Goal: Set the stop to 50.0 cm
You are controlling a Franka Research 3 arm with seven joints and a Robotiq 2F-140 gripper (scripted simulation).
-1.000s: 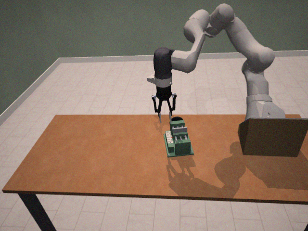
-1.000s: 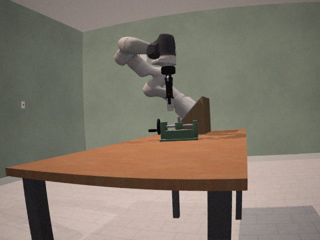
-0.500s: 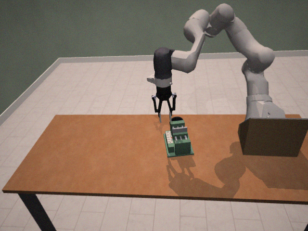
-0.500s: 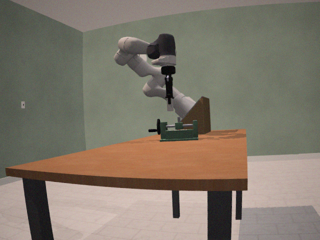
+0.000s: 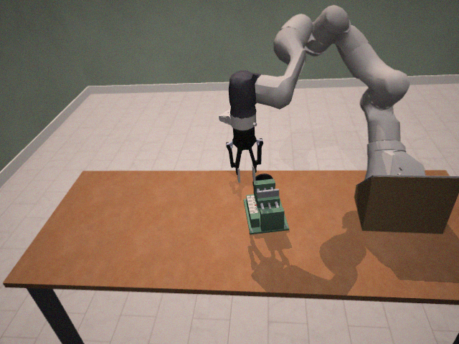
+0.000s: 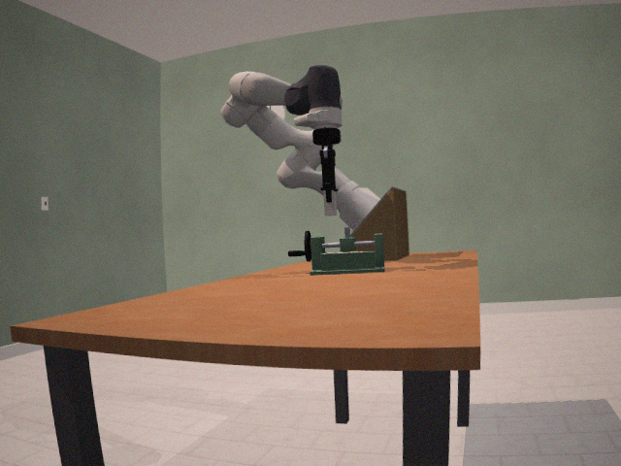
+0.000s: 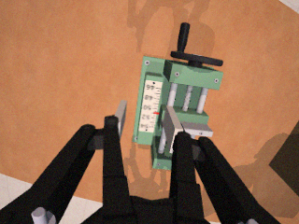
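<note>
Now: hand 5 cm past the black handwheel, 10 cm to the left of it and 13 cm above it. The rest, counted from my hand: sliding stop block 7 cm behind, 3 cm to the left, 10 cm below.
</note>
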